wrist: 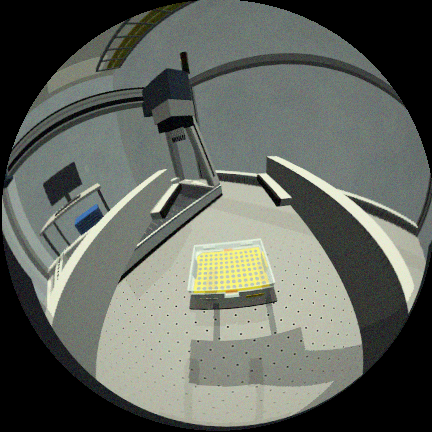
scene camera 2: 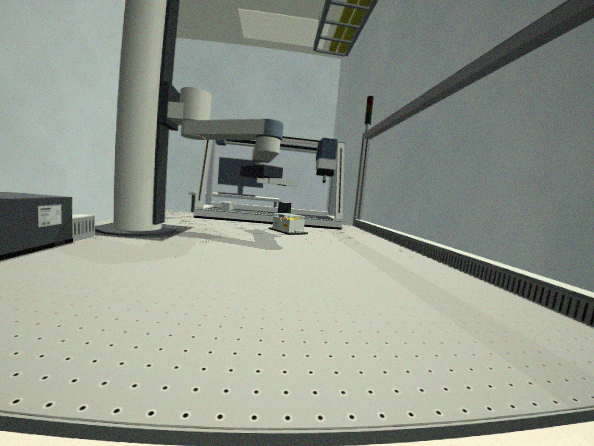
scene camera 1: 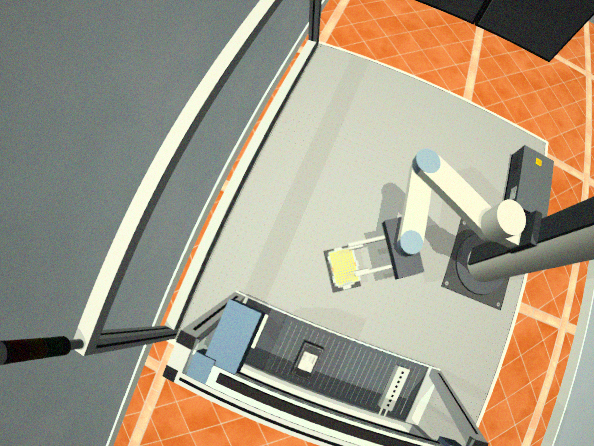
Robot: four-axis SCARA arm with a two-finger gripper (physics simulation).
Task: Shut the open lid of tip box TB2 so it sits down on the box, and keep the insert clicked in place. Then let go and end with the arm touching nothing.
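Frame: origin at the arm's base, x ahead, y left, z up, level; metres.
Seen in the pictures: gripper, fingertip midpoint: [wrist: 217, 171] [scene camera 2: 291, 184] [scene camera 1: 351, 260]; arm's base, link origin: [scene camera 2: 138, 232] [scene camera 1: 480, 264].
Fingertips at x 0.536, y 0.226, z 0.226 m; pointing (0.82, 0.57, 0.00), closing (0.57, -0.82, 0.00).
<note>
Offsets run from my fingertips to a thing's top centre. "spot": to the spot under its first point. Level surfaces: height alone.
Tip box TB2 @[dx +0.002, dy +0.002, dz -0.136 m] [scene camera 1: 344, 287] [scene camera 2: 288, 225] [wrist: 218, 300] stands upright on the perforated table. Its clear lid @[spot: dx +0.024, dy -0.054, dz -0.136 m] [wrist: 268, 265] appears level and down over the box, with the front clasp at the front rim. The yellow insert @[dx +0.002, dy +0.002, dz -0.139 m] [scene camera 1: 343, 266] [wrist: 231, 270] shows through the lid and looks level inside; whether it is clicked in cannot be seen. My gripper [scene camera 1: 356, 259] [scene camera 2: 294, 184] [wrist: 217, 171] is shut with nothing between its widely spaced parallel fingers. It hangs above the box with a gap in scene camera 2, touching neither box nor lid.
A gantry machine @[spot: dx +0.297, dy +0.281, dz +0.031 m] [scene camera 2: 340, 185] with a dark slatted deck @[dz -0.164 m] [scene camera 1: 345, 357] stands beside the box. Its blue-and-white head @[spot: dx +0.188, dy +0.239, dz +0.208 m] [scene camera 2: 326, 150] [wrist: 169, 90] hangs over the deck. The arm's column [scene camera 2: 140, 120] and a dark cabinet @[spot: dx -0.626, dy -0.617, dz -0.099 m] [scene camera 1: 530, 180] [scene camera 2: 30, 220] stand on the other side.
</note>
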